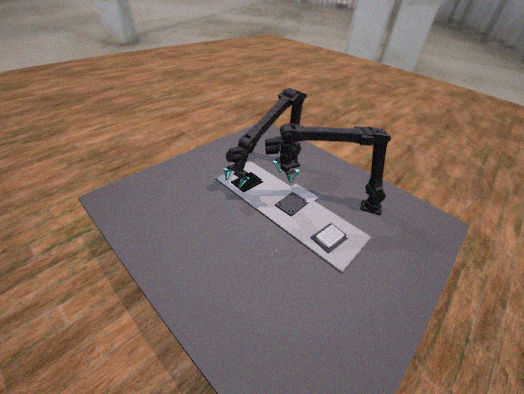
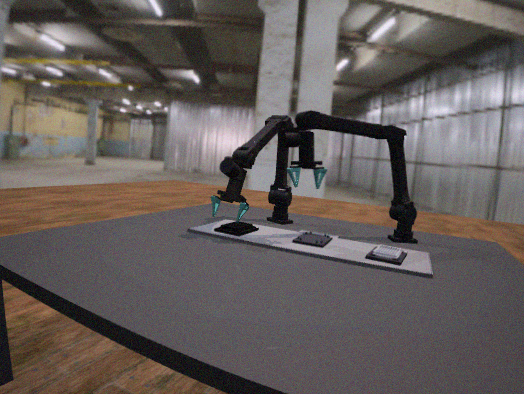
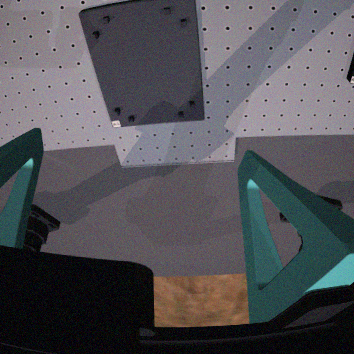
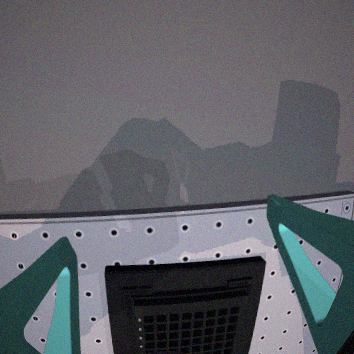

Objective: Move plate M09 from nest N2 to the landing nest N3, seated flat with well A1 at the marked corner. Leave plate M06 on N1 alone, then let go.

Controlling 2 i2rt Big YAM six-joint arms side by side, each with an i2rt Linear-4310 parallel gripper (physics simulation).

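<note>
A black plate with a grid of wells (image 1: 247, 181) (image 2: 236, 228) (image 4: 187, 325) sits on the black nest at the board's left end and looks flat; its label is unreadable. The middle nest (image 1: 291, 204) (image 2: 312, 239) (image 3: 150, 65) is dark grey and bare, with a white A1 mark (image 3: 116, 123) at one corner. A white plate (image 1: 331, 234) (image 2: 388, 251) sits on the right nest. My right gripper (image 1: 234, 183) (image 2: 227, 218) (image 4: 168, 227) is open and empty, a little above the black plate. My left gripper (image 1: 286, 176) (image 2: 307, 187) (image 3: 142, 148) is open and empty, high behind the middle nest.
The pale perforated board (image 1: 350, 252) (image 2: 419, 261) carries the three nests in a row and lies on the grey table top (image 1: 280, 310) (image 2: 240, 300). A small pale tab (image 3: 175, 150) juts from the board behind the middle nest. The left arm reaches across behind the board, close to the right arm.
</note>
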